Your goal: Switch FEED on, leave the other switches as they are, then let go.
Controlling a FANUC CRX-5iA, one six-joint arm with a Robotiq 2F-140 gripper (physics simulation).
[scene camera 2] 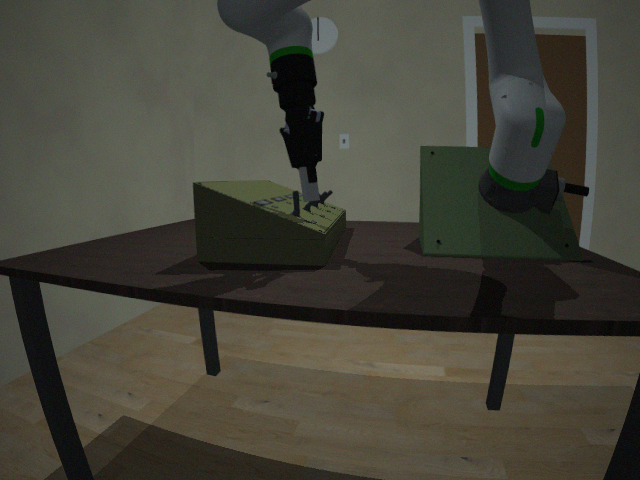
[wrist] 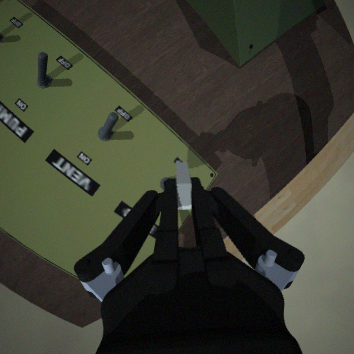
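Seen in the pictures: gripper, fingertip midpoint: (scene camera 2: 311,201) (wrist: 181,171); arm's base at its link origin: (scene camera 2: 508,189).
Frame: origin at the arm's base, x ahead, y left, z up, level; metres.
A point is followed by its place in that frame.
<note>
The olive switch console (scene camera 2: 258,235) @(x 0.479, y 0.338, z -0.085 m) (wrist: 30,192) @(x 0.594, y 0.139, z -0.007 m) stands on the table, its panel sloping. My gripper (scene camera 2: 310,198) @(x 0.410, y 0.244, z -0.026 m) (wrist: 181,171) @(x 0.410, y 0.244, z -0.026 m) is shut and empty, its pale tip low over the panel's near end. The nearest switch lever (scene camera 2: 296,203) @(x 0.436, y 0.261, z -0.030 m) stands nearly upright beside the tip in the scene view, unlike a lever behind (scene camera 2: 326,196) @(x 0.508, y -0.092, z -0.033 m), which leans toward the low edge. In the wrist view the end lever (wrist: 164,183) is mostly hidden by the fingers, and its label (wrist: 125,210) @(x 0.511, y 0.246, z -0.028 m) is largely covered. The VENT lever (wrist: 107,126) @(x 0.454, y 0.138, z -0.026 m) and PUMP lever (wrist: 43,70) @(x 0.481, y 0.025, z -0.031 m) lean toward OFF.
A green angled box (scene camera 2: 449,206) @(x 0.143, y 0.064, z -0.042 m) (wrist: 240,30) @(x 0.191, y 0.111, z -0.082 m) stands on the dark table (scene camera 2: 310,289) @(x 0.328, y 0.441, z -0.141 m) (wrist: 165,80) @(x 0.339, y 0.116, z -0.141 m), right of the console in the scene view. Another part of a grey arm (scene camera 2: 522,129) @(x 0.006, y 0.196, z 0.116 m) hangs in front of that box. A door and a round clock show behind.
</note>
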